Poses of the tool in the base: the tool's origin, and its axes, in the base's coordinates. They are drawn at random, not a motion.
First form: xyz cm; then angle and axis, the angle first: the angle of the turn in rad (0 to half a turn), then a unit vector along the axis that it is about.
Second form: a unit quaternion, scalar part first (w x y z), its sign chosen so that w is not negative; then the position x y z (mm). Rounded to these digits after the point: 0 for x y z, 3 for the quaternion.
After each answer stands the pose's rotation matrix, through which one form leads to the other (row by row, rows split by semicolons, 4 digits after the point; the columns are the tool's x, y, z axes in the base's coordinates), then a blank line. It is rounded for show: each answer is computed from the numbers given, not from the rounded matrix.
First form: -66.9 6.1 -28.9 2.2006 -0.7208 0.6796 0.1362
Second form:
0.453 -0.642 0.606 0.121 -669 61 -289
0.2366 -0.8885 0.3932; -0.6683 0.1449 0.7296; -0.7052 -0.4354 -0.5595

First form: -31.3 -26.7 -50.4 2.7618 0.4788 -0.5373 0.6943
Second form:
0.189 0.470 -0.528 0.682 -313 -267 -504
-0.4866 -0.7536 0.4420; -0.2388 -0.3719 -0.8970; 0.8404 -0.5420 0.0010

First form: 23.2 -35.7 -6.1 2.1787 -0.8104 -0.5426 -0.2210
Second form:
0.463 -0.718 -0.481 -0.196 232 -357 -61
0.4607 0.8723 -0.1640; 0.5095 -0.1086 0.8536; 0.7268 -0.4768 -0.4944

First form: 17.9 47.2 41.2 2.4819 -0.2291 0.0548 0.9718
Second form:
0.324 -0.217 0.052 0.919 179 472 412
-0.6962 -0.6181 -0.3650; 0.5731 -0.7848 0.2358; -0.4322 -0.0451 0.9007

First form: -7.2 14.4 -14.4 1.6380 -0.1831 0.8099 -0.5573
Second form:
0.683 -0.134 0.592 -0.407 -72 144 -144
-0.0314 0.3978 0.9169; -0.7143 0.6328 -0.2990; -0.6992 -0.6643 0.2643

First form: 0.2 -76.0 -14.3 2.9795 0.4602 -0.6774 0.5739
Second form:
0.081 0.459 -0.675 0.572 2 -760 -143
-0.5661 -0.7120 0.4154; -0.5268 -0.0752 -0.8467; 0.6341 -0.6981 -0.3325

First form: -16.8 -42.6 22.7 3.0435 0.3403 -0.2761 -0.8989
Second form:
0.049 0.340 -0.276 -0.898 -168 -426 227
-0.7642 -0.0994 -0.6373; -0.2755 -0.8431 0.4618; -0.5832 0.5285 0.6169

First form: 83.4 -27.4 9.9 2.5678 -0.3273 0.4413 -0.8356
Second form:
0.283 -0.314 0.423 -0.801 834 -274 99
-0.6428 0.1878 0.7427; -0.7193 -0.4816 -0.5007; 0.2636 -0.8560 0.4447

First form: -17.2 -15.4 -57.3 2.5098 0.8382 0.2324 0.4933
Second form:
0.311 0.797 0.221 0.469 -172 -154 -573
0.4627 0.0607 0.8845; 0.6434 -0.7094 -0.2879; 0.6099 0.7022 -0.3672

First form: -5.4 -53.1 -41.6 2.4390 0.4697 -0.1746 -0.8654
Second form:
0.344 0.441 -0.164 -0.813 -54 -531 -416
-0.3742 0.4146 -0.8295; -0.7038 -0.7094 -0.0371; -0.6039 0.5699 0.5573

